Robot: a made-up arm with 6 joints. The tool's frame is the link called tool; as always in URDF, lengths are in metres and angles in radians. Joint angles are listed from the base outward. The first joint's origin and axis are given. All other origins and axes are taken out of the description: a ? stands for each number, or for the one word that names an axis. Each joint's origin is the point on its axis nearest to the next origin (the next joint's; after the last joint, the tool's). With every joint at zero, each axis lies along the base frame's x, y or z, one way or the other. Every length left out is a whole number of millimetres.
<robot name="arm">
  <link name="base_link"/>
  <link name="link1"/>
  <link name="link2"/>
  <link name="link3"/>
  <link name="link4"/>
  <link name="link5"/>
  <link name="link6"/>
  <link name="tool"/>
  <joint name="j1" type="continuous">
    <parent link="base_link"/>
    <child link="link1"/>
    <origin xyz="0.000 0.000 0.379"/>
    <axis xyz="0 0 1"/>
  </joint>
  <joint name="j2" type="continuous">
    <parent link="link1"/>
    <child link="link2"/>
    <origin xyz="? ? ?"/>
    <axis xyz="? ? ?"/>
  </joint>
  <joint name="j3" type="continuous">
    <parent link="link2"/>
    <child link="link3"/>
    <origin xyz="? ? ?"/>
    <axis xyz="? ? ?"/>
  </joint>
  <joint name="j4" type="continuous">
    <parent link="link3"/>
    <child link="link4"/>
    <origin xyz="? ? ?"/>
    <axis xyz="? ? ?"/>
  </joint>
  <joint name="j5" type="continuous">
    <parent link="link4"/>
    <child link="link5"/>
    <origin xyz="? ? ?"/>
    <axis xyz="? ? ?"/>
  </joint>
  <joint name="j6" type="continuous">
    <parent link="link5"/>
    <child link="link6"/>
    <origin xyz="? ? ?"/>
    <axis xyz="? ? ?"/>
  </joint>
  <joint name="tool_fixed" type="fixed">
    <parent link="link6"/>
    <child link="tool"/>
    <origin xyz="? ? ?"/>
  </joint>
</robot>
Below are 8 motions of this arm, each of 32 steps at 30 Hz.
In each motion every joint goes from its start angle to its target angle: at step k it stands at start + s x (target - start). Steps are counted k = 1, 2, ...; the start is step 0. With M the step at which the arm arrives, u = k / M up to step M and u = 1 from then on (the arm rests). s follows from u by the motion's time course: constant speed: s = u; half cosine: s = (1 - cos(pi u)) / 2; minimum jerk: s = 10 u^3 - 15 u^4 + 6 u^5.
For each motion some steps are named. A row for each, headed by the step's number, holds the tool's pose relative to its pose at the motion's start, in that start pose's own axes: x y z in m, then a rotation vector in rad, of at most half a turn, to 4 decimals.
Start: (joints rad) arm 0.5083 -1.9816 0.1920 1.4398 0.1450 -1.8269
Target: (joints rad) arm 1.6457 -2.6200 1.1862 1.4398 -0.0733 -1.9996
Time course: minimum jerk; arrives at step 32
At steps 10, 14, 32:
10: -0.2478 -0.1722 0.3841 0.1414 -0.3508 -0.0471
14: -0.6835 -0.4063 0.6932 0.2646 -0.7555 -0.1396
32: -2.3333 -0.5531 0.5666 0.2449 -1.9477 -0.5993

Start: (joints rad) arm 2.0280 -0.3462 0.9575 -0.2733 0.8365 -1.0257
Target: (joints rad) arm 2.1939 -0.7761 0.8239 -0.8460 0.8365 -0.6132
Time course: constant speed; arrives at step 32
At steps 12, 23, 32:
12: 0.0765 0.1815 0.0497 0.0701 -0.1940 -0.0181
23: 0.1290 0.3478 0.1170 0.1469 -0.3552 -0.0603
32: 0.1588 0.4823 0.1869 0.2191 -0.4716 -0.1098

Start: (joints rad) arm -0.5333 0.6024 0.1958 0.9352 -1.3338 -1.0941
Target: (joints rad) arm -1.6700 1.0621 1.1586 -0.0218 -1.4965 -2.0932
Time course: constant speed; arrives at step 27
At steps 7, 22, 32:
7: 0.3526 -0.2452 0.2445 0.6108 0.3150 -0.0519
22: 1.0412 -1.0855 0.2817 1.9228 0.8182 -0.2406
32: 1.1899 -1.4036 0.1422 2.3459 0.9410 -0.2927

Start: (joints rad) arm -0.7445 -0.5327 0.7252 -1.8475 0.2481 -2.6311
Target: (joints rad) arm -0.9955 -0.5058 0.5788 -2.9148 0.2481 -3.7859
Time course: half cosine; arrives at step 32
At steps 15, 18, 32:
15: -0.0085 0.0524 0.0641 0.8710 0.0372 0.1572
18: -0.0091 0.0666 0.0779 1.1554 0.0763 0.2002
32: -0.0039 0.1004 0.0960 1.9379 0.2453 0.2734

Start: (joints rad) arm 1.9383 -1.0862 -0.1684 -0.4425 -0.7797 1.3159
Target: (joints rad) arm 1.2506 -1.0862 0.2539 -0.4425 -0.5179 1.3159
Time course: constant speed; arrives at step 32
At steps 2, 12, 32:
2: -0.0217 -0.0141 0.0208 -0.0164 0.0186 -0.0578
12: -0.1230 -0.0595 0.1472 -0.1222 0.1074 -0.3381
32: -0.2285 -0.0231 0.4858 -0.4482 0.2566 -0.8378

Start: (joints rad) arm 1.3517 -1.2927 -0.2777 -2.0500 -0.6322 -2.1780
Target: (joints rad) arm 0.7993 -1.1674 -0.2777 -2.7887 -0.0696 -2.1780
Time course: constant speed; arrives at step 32
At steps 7, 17, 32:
7: 0.0316 0.0178 0.0282 0.0442 0.1444 0.1344
17: 0.0724 0.0529 0.0567 0.1080 0.3597 0.3182
32: 0.1205 0.1189 0.0700 0.2152 0.6979 0.5616

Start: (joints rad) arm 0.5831 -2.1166 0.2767 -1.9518 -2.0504 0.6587
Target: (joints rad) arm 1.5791 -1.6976 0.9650 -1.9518 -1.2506 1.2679
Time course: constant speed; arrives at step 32
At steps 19, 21, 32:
19: -0.7864 0.4493 -0.1384 -0.7425 -0.7876 -0.4404
21: -0.8639 0.4949 -0.1906 -0.8077 -0.8719 -0.5005
32: -1.2280 0.7103 -0.5920 -1.0975 -1.3402 -0.8810

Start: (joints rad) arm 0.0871 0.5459 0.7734 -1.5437 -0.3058 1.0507
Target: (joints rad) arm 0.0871 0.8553 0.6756 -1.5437 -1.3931 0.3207
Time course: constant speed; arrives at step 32
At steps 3, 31, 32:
3: 0.0106 -0.0304 -0.0497 0.0817 0.0846 0.0687
31: 0.0151 -0.2883 -0.5283 0.9391 1.0214 0.4784
32: 0.0121 -0.2965 -0.5456 0.9702 1.0590 0.4861

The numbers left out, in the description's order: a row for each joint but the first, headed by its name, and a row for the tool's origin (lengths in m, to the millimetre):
j2: xyz 0.000 0.000 0.000, axis 0 1 0
j3: xyz 0.000 0.000 0.840, axis 0 -1 0
j4: xyz 1.076 0.000 0.000, axis -1 0 0
j5: xyz 0.000 -0.151 0.000, axis 0 -1 0
j6: xyz 0.000 0.000 0.000, axis -1 0 0
tool: xyz 0.000 0.000 0.000

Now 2 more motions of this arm.
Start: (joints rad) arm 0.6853 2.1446 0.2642 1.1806 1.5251 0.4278
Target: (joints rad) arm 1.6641 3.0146 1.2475 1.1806 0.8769 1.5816
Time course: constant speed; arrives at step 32
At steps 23, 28, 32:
23: 0.0725 0.3943 -0.2800 -1.1042 -0.0750 0.8987
28: 0.0154 0.4549 -0.3175 -1.3499 -0.1948 1.0877
32: -0.0430 0.4861 -0.3407 -1.5426 -0.3191 1.2328

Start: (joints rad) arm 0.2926 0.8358 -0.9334 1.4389 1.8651 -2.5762
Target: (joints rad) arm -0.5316 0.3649 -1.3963 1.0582 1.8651 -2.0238
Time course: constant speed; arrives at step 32
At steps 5, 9, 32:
5: -0.0686 -0.0111 -0.0731 -0.1372 -0.0815 0.1610
9: -0.1163 -0.0317 -0.1316 -0.2451 -0.1571 0.2852
32: -0.2105 -0.2854 -0.4168 -0.7891 -0.7720 0.9078

